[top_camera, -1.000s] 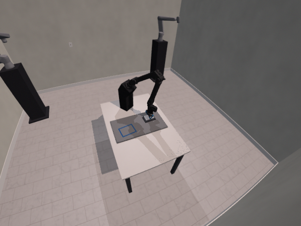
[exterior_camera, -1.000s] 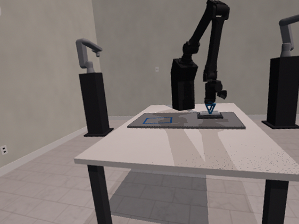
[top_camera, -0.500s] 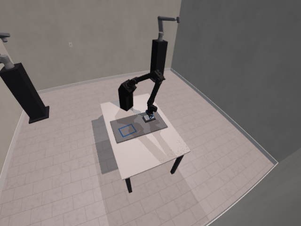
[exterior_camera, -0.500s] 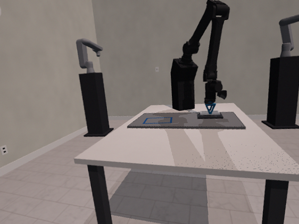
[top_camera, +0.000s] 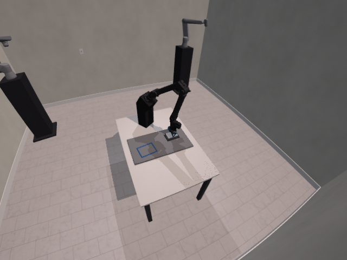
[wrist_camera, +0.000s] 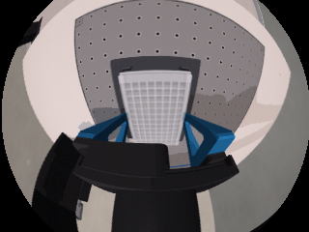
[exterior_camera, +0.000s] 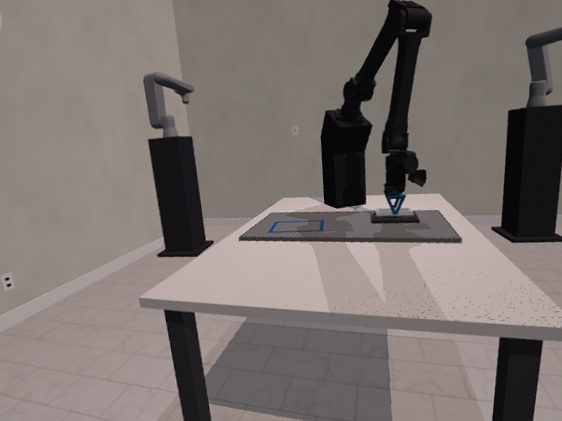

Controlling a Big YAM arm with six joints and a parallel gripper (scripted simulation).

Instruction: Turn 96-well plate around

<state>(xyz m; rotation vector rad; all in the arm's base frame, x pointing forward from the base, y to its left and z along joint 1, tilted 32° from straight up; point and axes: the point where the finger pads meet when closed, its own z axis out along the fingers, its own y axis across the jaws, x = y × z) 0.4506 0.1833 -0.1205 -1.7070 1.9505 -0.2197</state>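
The 96-well plate lies 1 cm below my hand. Round my hand: dark plate nest N1 (3 cm below).
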